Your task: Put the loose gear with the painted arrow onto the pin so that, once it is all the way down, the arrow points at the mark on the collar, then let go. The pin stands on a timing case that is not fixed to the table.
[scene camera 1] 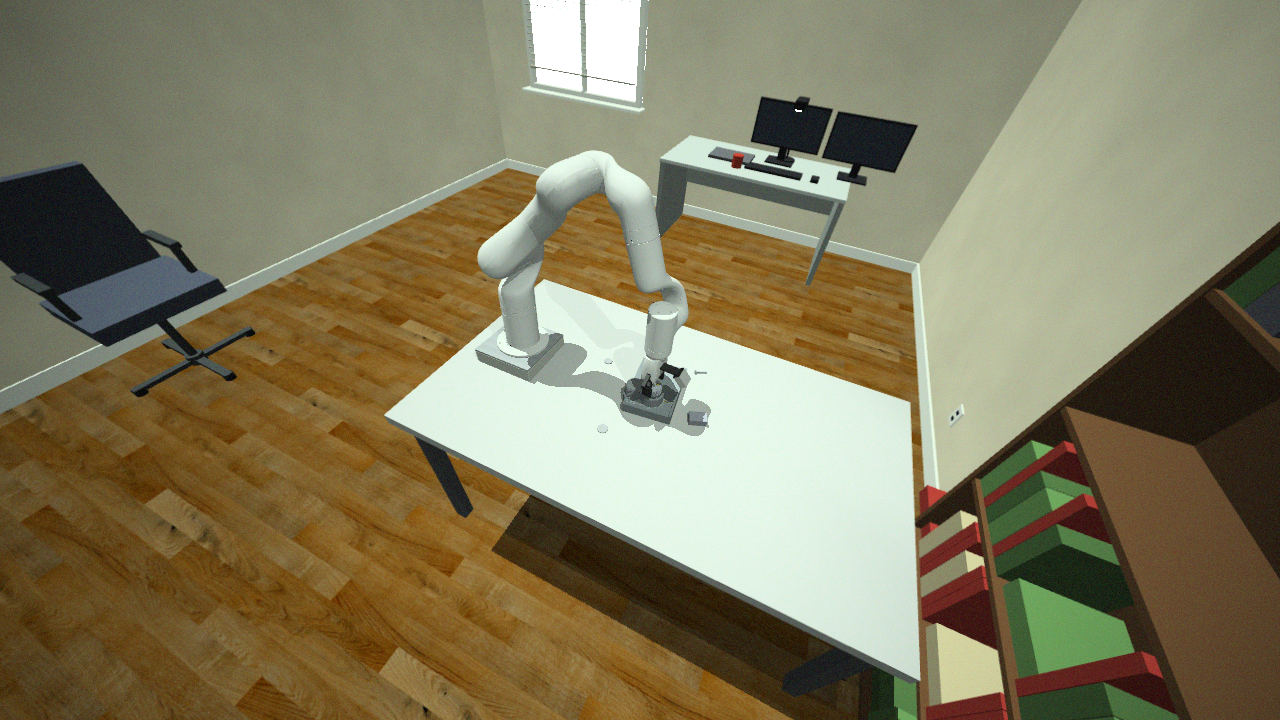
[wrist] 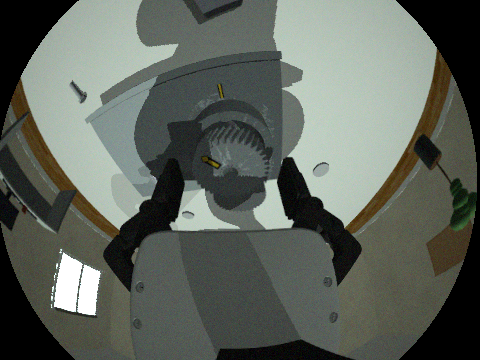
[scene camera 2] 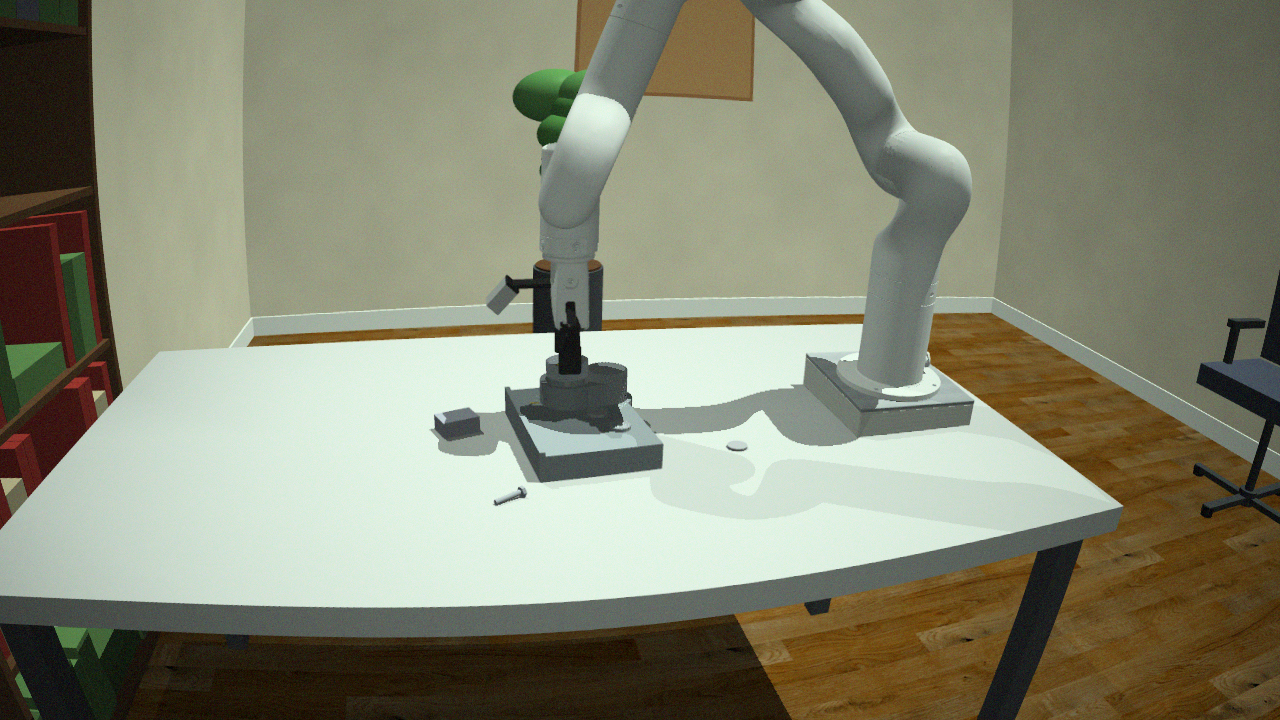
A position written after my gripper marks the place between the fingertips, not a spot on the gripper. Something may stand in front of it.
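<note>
There is a grey block [scene camera 2: 464, 421] that I can see, and a timing case [scene camera 2: 576, 446] too. I find the case [scene camera 1: 660, 408] from another camera, and the wrist view gives me the case [wrist: 143, 127] as well. As for my gripper [scene camera 2: 567, 362], I can also see the gripper [scene camera 1: 652, 386] and, looking from the wrist, the gripper [wrist: 230, 169].
</note>
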